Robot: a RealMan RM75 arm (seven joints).
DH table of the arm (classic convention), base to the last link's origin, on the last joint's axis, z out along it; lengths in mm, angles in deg. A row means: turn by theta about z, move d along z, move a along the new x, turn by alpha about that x. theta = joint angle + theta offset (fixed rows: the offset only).
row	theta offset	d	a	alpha
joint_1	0	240.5	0	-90
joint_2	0	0	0	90
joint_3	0	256	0	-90
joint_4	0	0	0	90
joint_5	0	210	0	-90
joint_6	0	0	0	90
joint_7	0	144	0	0
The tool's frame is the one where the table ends.
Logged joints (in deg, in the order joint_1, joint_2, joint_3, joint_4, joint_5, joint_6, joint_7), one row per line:
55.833 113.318 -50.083 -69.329 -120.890 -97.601 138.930
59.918 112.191 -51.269 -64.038 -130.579 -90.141 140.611
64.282 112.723 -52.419 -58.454 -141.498 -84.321 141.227
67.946 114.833 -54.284 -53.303 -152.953 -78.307 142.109
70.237 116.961 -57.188 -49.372 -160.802 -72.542 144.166
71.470 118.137 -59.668 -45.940 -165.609 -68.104 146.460
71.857 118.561 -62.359 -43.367 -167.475 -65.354 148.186
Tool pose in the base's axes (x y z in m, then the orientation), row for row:
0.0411 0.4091 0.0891 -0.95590 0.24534 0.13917 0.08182
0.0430 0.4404 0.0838 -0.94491 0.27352 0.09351 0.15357
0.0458 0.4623 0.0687 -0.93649 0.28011 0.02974 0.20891
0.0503 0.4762 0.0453 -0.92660 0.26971 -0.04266 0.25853
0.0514 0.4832 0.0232 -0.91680 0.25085 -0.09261 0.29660
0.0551 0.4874 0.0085 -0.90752 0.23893 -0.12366 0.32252
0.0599 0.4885 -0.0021 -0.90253 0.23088 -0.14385 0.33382
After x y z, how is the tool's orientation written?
As a quaternion, x y z w.
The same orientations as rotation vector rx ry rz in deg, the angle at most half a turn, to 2 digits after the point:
-163.64 42.00 23.82
-155.23 44.93 15.36
-149.28 44.65 4.74
-143.92 41.89 -6.63
-139.67 38.22 -14.11
-136.50 35.94 -18.60
-135.00 34.53 -21.52

